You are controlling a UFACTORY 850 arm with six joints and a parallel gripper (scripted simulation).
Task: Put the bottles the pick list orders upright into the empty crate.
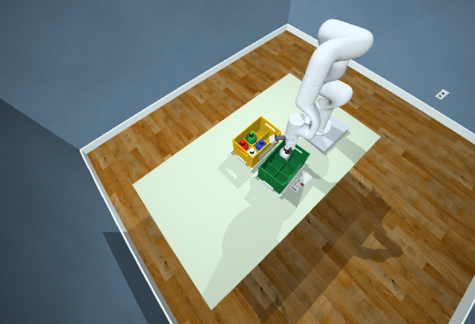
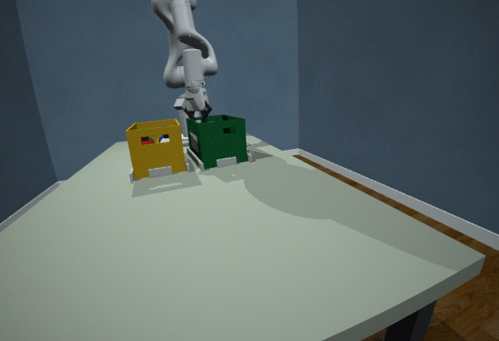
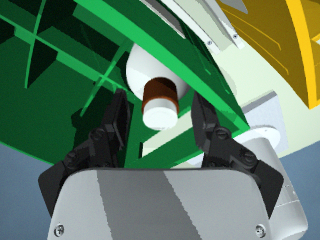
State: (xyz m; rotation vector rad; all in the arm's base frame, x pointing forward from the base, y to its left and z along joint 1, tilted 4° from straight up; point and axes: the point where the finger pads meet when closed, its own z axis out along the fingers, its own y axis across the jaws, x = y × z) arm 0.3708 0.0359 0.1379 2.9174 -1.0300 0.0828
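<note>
My hand is 190 mm short of the red bottle, 210 mm to the left of it and 70 mm above it. Also, from my hand: blue-label bottle: 90 mm ahead, 140 mm to the right, 70 mm below; green crate: 80 mm ahead, 60 mm to the left, 70 mm below; yellow crate: 100 mm ahead, 180 mm to the right, 70 mm below.
</note>
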